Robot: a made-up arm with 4 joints.
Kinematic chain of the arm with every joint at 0, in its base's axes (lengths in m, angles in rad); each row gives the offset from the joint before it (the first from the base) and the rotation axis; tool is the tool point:
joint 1: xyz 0 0 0.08 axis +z
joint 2: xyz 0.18 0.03 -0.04 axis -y
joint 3: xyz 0.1 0 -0.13 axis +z
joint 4: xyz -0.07 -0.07 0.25 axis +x
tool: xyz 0.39 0 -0.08
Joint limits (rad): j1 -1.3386..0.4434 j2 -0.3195..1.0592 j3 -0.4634..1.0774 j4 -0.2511..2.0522
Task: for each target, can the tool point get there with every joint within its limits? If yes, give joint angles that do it. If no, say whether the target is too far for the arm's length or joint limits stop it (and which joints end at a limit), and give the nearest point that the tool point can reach.
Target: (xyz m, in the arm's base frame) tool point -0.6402 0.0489 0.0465
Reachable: no: joint limits stop it (at a limit: joint 1, joint 2, joint 3, joint 4) | nearest point -0.1164 -0.3485 0.3626 | short by 0.730 m
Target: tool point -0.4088 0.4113 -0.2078
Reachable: no: joint limits stop it (at a limit: joint 1, joint 2, joint 3) | nearest point 0.0329 0.3659 0.3151 | short by 0.686 m
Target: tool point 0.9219 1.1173 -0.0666
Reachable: no: too far | nearest point 0.4487 0.4238 0.0707 | short by 0.851 m
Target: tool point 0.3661 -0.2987 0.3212
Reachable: yes | joints -1.1306 0.6985 0.6377 0.6645
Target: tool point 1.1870 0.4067 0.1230
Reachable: no: too far | nearest point 0.5947 0.2038 0.0746 | short by 0.628 m
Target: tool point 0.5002 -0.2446 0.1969
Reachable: yes | joints -0.9467 0.0586 0.7909 1.8037
